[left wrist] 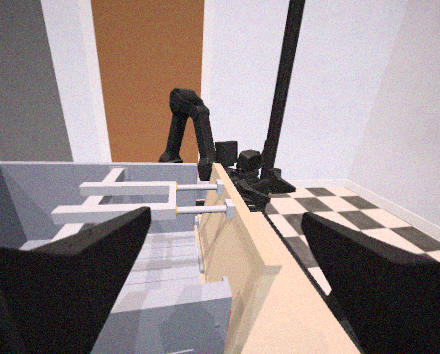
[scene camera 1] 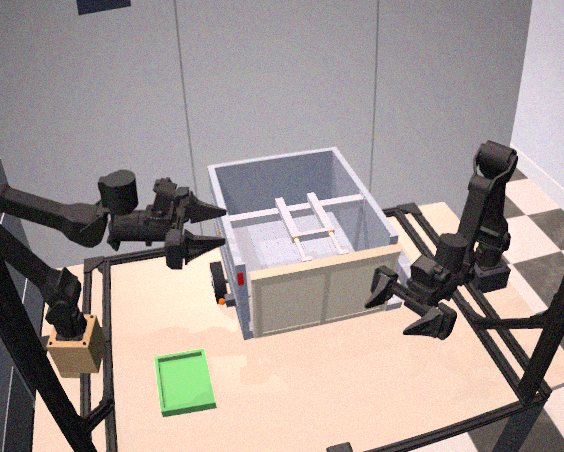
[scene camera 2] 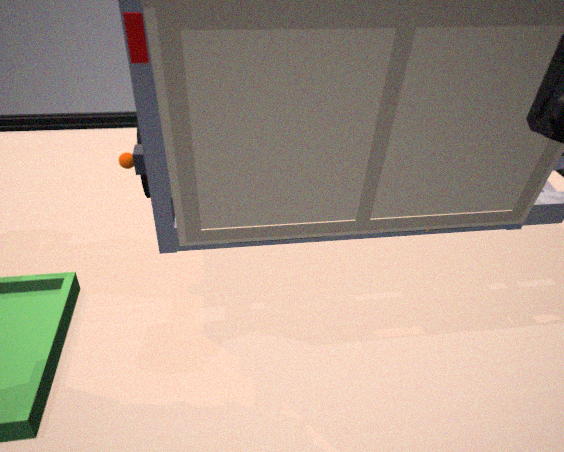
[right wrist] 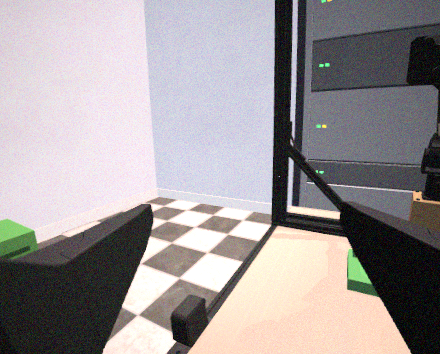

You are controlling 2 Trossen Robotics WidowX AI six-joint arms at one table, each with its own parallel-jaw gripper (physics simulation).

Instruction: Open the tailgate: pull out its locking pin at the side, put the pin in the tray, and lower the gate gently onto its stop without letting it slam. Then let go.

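Frame: origin at the left arm's base, x ahead, y left, z up, level; metres.
Seen in the pictures: left gripper, between the fingertips: (left wrist: 227, 216) (scene camera 1: 226, 226); right gripper, between the fingertips: (left wrist: 283, 194) (scene camera 1: 384, 319) (right wrist: 245, 211); left arm's base, origin of its link: (scene camera 1: 71, 330) (right wrist: 437, 198); right arm's base, origin of its link: (scene camera 1: 487, 261).
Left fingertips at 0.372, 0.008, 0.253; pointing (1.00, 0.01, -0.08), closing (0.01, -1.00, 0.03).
Offsets run from my left fingertips to a thing's middle, as dx, dy, dz. "spot": to the spot under its first point.
The beige tailgate (scene camera 1: 290, 305) (scene camera 2: 290, 125) (left wrist: 225, 255) stands roughly upright across the trailer's end. The locking pin's orange knob (scene camera 1: 221, 301) (scene camera 2: 126, 160) sticks out from a dark bracket low on the trailer's left side; its shaft is hidden. The green tray {-0.125, -0.075, -0.351} (scene camera 1: 190, 410) (scene camera 2: 55, 357) (right wrist: 361, 286) lies on the table with no pin in it. My left gripper (scene camera 1: 224, 226) (left wrist: 227, 216) is open and empty, beside the trailer's left wall and well above the knob. My right gripper (scene camera 1: 386, 319) (right wrist: 245, 211) is open and empty, near the tailgate's right end.
The trailer's grey-blue walls (scene camera 1: 227, 250) (scene camera 2: 150, 125) rise beside the left gripper. Two pale bars {spot: +0.113, +0.112, -0.074} (scene camera 1: 286, 220) (left wrist: 125, 211) reach toward the tailgate with thin rods. A black frame (scene camera 1: 107, 320) edges the table. A green block (right wrist: 17, 237) shows at the right wrist view's left edge.
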